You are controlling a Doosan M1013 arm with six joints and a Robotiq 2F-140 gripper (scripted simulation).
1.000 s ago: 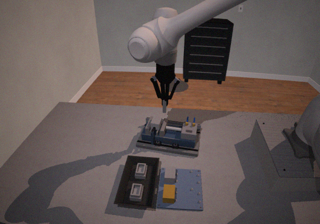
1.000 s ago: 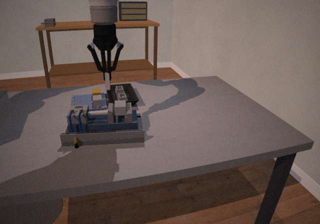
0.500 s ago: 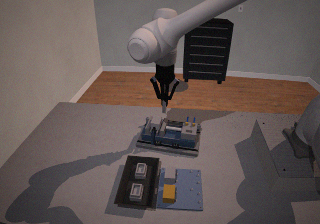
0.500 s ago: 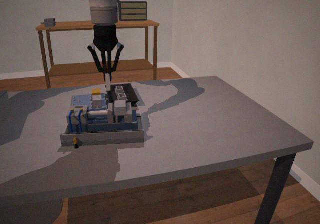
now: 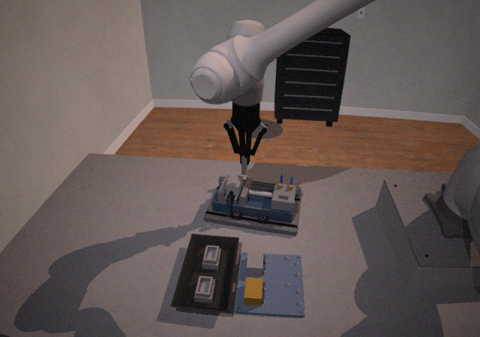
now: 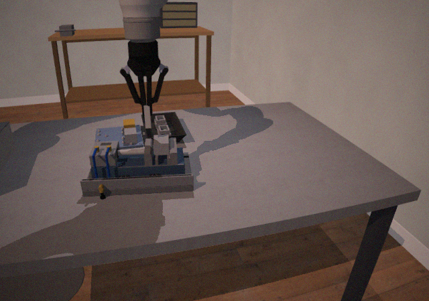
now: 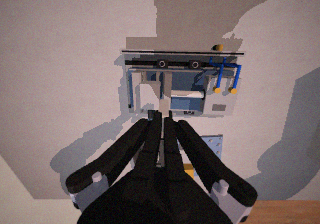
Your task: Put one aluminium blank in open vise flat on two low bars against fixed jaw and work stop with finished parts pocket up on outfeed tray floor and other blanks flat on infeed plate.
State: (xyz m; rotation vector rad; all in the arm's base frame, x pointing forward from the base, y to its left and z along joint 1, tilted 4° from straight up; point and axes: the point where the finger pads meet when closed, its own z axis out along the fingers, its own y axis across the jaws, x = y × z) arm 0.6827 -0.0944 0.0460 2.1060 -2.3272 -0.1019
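My hand is 30 mm past the blue vise and 150 mm above it. Also, from my hand: brass blank: 60 mm behind, 330 mm to the left, 160 mm below; then aluminium blank: 60 mm behind, 240 mm to the left, 160 mm below; then infeed plate: 100 mm behind, 280 mm to the left, 180 mm below.
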